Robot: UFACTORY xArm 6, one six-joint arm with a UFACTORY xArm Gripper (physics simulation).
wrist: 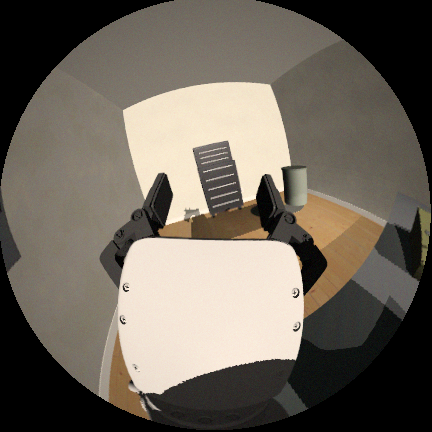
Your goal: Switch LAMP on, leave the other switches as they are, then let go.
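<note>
My gripper (213, 182) is open, its two fingers wide apart with nothing between them. It points across the room toward the far pale wall. The LAMP switch and the other switches do not show in the wrist view, so their positions cannot be read. Part of a flat dark grey shape (7, 237) shows at the far left edge of the view, cut off by it; I cannot tell what it is. The gripper touches nothing that I can see.
A dark slatted cabinet (220, 182) stands by the far wall (165, 130). A grey-green cylinder bin (295, 187) stands right of it on the wooden floor (320, 230). Large dark surfaces (345, 320) fill the lower right, with a yellowish object (424, 240) at the right edge.
</note>
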